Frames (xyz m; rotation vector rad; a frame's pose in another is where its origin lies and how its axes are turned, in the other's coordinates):
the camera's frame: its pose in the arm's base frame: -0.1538 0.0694 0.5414 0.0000 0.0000 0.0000
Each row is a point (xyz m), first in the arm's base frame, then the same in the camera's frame.
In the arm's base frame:
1: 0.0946 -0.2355 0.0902
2: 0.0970 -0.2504 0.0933
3: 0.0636 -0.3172 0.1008
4: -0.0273 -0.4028 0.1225
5: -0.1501 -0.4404 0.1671
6: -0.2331 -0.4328 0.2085
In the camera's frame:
1: 0.2484 -0.3049 -0.4512
2: 0.2508 -0.3198 -0.4481
3: 0.2174 -0.3866 -0.4406
4: 0.1265 -0.4722 -0.4189
5: 0.0037 -0.5098 -0.3743
6: -0.0793 -0.5022 -0.3329

